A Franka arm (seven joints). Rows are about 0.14 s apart.
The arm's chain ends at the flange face. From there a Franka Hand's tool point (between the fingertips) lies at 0.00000 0.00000 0.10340 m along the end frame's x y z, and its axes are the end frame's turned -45 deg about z.
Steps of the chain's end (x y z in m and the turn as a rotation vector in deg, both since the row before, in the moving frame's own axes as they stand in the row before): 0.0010, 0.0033, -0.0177, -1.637, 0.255, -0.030; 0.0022, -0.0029, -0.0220, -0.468, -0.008, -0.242; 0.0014, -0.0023, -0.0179, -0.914, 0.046, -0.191; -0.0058, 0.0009, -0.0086, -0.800, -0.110, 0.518; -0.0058, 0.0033, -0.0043, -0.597, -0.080, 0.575; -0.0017, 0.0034, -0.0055, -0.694, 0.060, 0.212; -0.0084, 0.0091, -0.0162, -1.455, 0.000, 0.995; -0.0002, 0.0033, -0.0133, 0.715, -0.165, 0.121; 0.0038, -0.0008, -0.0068, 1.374, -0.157, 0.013; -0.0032, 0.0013, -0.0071, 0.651, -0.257, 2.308
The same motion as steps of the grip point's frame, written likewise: -0.0034, 0.0055, -0.0177, -1.338, -0.977, -0.030; 0.0030, 0.0001, -0.0220, -0.325, -0.337, -0.242; 0.0015, 0.0006, -0.0179, -0.679, -0.614, -0.191; -0.0059, -0.0026, -0.0086, -0.488, -0.643, 0.518; -0.0073, -0.0011, -0.0043, -0.366, -0.479, 0.575; -0.0044, 0.0022, -0.0055, -0.533, -0.448, 0.212; -0.0142, 0.0023, -0.0162, -1.029, -1.029, 0.995; -0.0018, 0.0011, -0.0133, 0.622, 0.389, 0.121; 0.0048, 0.0002, -0.0068, 1.083, 0.861, 0.013; -0.0027, -0.0025, -0.0071, 0.642, 0.279, 2.308
